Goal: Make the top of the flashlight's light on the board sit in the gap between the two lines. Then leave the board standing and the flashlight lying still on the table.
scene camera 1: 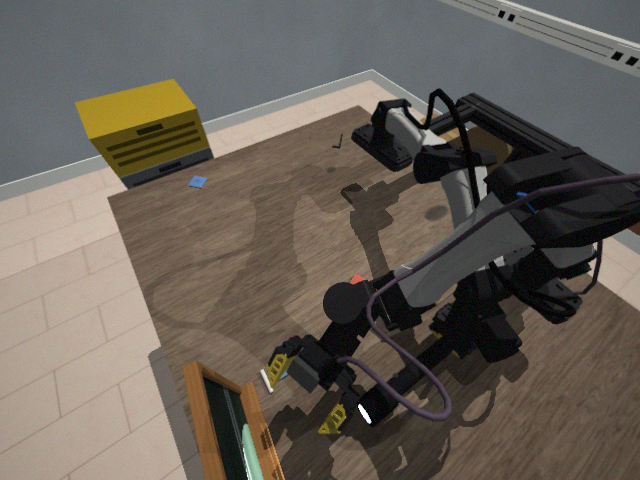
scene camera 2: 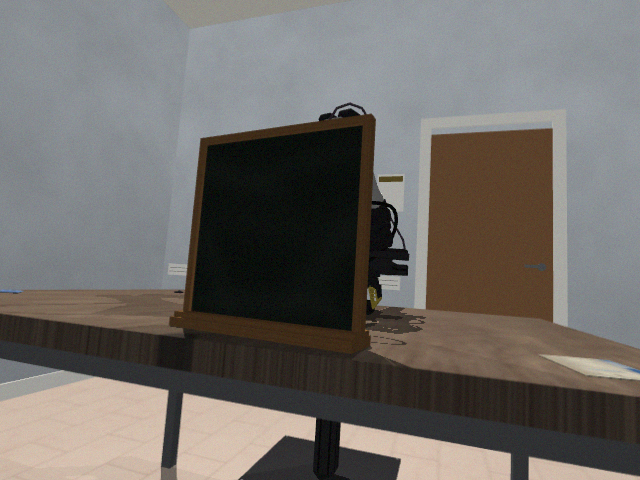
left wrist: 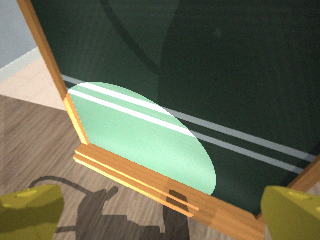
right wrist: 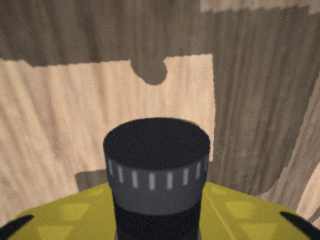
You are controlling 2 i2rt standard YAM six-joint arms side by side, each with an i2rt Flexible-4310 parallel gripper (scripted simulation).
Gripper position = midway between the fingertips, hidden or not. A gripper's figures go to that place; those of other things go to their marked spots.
The left gripper [scene camera 1: 294,408]: 51 cm from the lens. The right gripper [scene camera 1: 447,344]: 79 cm from the lens.
